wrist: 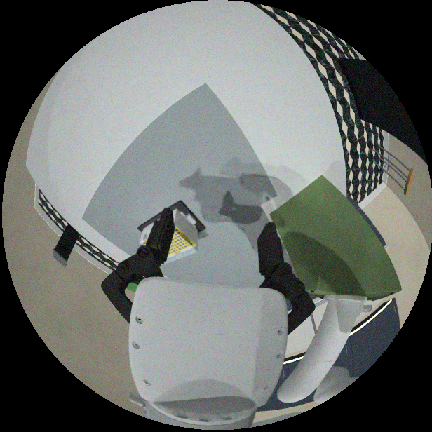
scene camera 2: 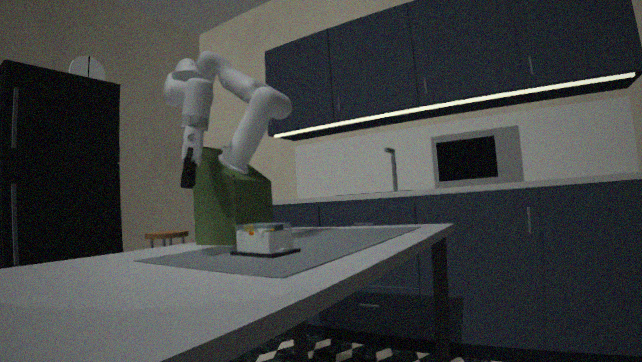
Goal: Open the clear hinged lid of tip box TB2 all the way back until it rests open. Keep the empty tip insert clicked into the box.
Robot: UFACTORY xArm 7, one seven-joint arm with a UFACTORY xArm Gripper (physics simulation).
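Frame: origin at the arm's base, x ahead, y left, z up, level; centimetres.
Where they show: gripper, fingertip midpoint: [scene camera 2: 188,186]; arm's base, origin of the base link: [scene camera 2: 232,165].
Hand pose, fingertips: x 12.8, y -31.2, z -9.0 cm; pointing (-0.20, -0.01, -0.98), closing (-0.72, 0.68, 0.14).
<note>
Each offset is from my fingertips to the centre of the thing. "spot": to the spot under its first point. Level surfaces: height alone.
Tip box TB2 @[dx +19.4, dy +8.2, dz -15.0 cm] [scene camera 2: 261,242] [wrist: 185,222] is a small white box on a thin black base, standing on the grey mat. Its clear lid @[spot: dx +24.7, dy +3.4, dz -11.6 cm] [scene camera 2: 267,227] lies over the top and looks closed. The yellow tip insert [wrist: 180,243], a grid of holes, shows in the box in the wrist view. My gripper [scene camera 2: 188,185] [wrist: 218,224] is open and empty. In the scene view it hangs above the mat's level, up and to the left of the box, apart from it. In the wrist view the left finger covers part of the box and insert.
The green pedestal [scene camera 2: 214,212] [wrist: 330,240] carries my arm and stands close beside the mat @[dz -18.8 cm] [scene camera 2: 290,267] [wrist: 170,145]. The white table @[dz -19.1 cm] [scene camera 2: 90,295] [wrist: 120,65] reaches beyond the mat. A wooden stool [scene camera 2: 166,234] [wrist: 409,181] and a black fridge [scene camera 2: 65,165] stand past the table.
</note>
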